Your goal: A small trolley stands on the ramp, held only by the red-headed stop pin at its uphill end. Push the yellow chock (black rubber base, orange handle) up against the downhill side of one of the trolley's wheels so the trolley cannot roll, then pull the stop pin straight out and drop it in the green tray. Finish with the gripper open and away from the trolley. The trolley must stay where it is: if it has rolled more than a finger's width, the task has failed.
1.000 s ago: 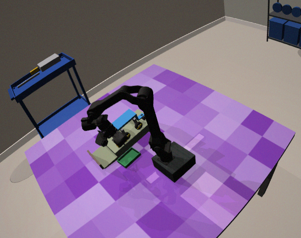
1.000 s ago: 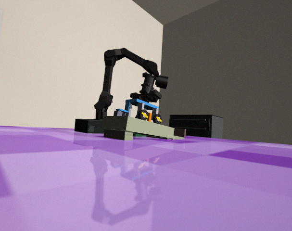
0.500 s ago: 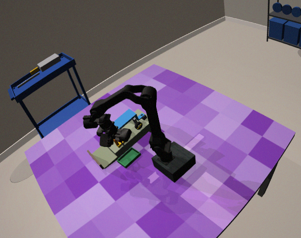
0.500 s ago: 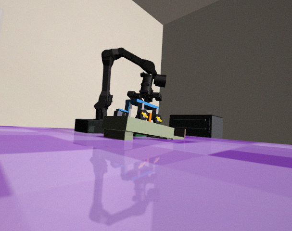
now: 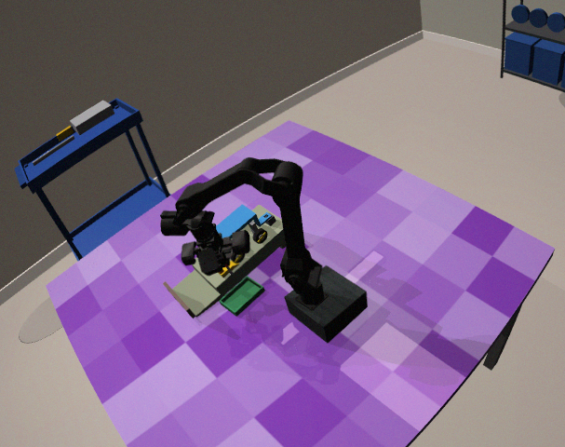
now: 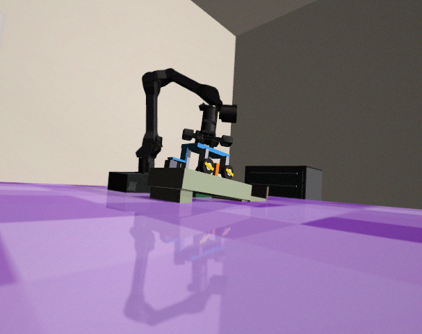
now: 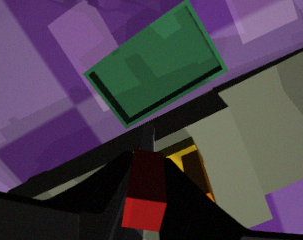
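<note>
Right now the green tray is 20 mm behind my gripper tip and 140 mm below it. The rest, counted from my gripper tip: yellow chock (50 mm ahead, 20 mm to the right, 50 mm below); red-headed stop pin (right at my gripper tip); blue trolley (100 mm ahead, 110 mm to the right, 30 mm below).
</note>
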